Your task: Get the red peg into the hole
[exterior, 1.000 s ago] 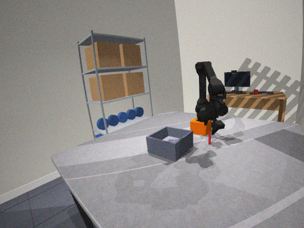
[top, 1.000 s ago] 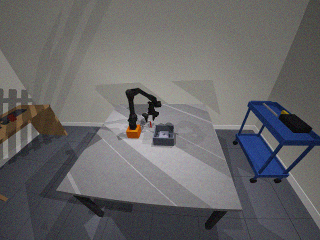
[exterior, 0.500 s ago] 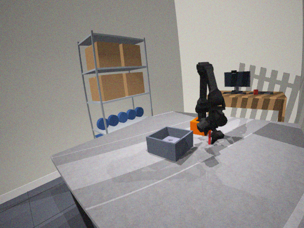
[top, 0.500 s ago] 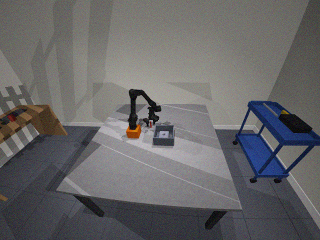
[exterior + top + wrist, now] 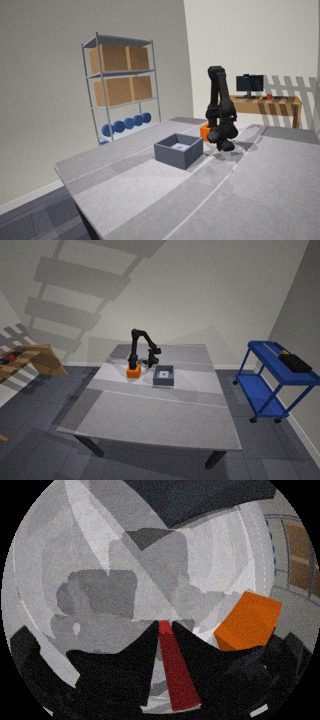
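My gripper tip is 17 cm short of the plate, 15 cm to the left of it and 4 cm below it. Also, from my gripper tip: red peg 4 cm above, 1 cm to the left; then grey box 17 cm ahead, 15 cm to the right, 2 cm above.
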